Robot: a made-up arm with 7 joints.
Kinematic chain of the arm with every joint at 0, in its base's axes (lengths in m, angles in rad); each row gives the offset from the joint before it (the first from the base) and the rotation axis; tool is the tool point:
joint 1: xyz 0 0 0.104 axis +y
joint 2: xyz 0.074 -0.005 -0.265 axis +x
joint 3: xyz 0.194 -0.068 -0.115 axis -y
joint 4: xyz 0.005 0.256 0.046 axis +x
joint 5: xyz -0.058 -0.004 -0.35 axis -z
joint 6: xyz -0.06 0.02 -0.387 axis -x
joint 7: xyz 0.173 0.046 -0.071 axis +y
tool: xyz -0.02 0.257 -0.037
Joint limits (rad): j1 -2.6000..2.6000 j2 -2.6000..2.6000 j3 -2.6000..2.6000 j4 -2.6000..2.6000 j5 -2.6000..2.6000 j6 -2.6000..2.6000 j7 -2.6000..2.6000
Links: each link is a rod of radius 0.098 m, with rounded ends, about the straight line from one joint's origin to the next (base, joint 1, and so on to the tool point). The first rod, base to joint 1, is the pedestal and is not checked.
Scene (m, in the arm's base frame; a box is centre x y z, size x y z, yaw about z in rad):
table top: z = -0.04
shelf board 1: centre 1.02 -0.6 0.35 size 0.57 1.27 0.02 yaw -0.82
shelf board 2: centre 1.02 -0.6 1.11 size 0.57 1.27 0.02 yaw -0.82
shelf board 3: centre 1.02 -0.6 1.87 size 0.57 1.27 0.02 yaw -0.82
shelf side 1: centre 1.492 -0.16 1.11 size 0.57 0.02 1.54 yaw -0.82
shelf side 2: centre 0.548 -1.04 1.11 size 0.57 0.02 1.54 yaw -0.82
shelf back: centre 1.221 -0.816 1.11 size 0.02 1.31 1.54 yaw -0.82
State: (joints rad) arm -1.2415 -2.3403 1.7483 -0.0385 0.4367 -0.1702 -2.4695
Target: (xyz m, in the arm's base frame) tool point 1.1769 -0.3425 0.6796
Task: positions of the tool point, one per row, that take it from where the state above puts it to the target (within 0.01 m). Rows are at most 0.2 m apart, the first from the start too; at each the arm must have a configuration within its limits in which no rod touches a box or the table.
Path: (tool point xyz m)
1: 1.0741 -0.2301 0.7333
2: 1.1769 -0.3425 0.6796

